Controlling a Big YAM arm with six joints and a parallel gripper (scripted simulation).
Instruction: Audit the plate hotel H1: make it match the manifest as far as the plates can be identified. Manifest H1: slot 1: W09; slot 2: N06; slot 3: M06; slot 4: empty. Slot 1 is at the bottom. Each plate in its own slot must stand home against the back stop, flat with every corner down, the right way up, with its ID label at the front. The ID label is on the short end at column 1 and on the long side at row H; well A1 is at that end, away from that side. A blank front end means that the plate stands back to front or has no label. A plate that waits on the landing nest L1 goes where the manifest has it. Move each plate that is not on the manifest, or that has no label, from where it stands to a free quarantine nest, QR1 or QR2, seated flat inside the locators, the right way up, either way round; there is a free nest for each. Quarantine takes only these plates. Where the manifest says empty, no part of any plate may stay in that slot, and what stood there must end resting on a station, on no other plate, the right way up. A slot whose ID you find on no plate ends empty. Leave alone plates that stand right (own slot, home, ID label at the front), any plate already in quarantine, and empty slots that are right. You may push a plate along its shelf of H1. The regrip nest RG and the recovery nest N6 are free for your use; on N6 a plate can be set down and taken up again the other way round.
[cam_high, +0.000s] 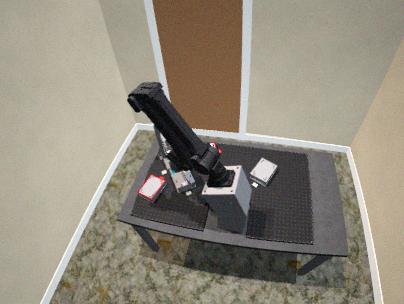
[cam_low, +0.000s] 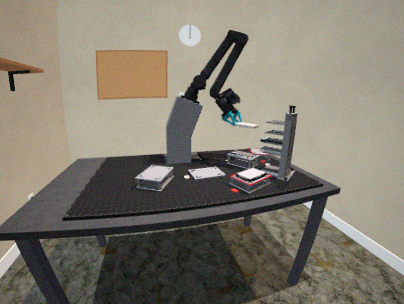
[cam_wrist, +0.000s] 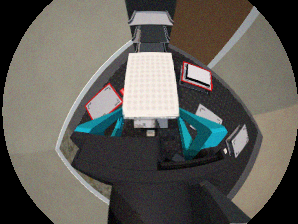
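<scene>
My gripper is now 4 cm short of the white well plate and 4 cm to the right of it.
</scene>
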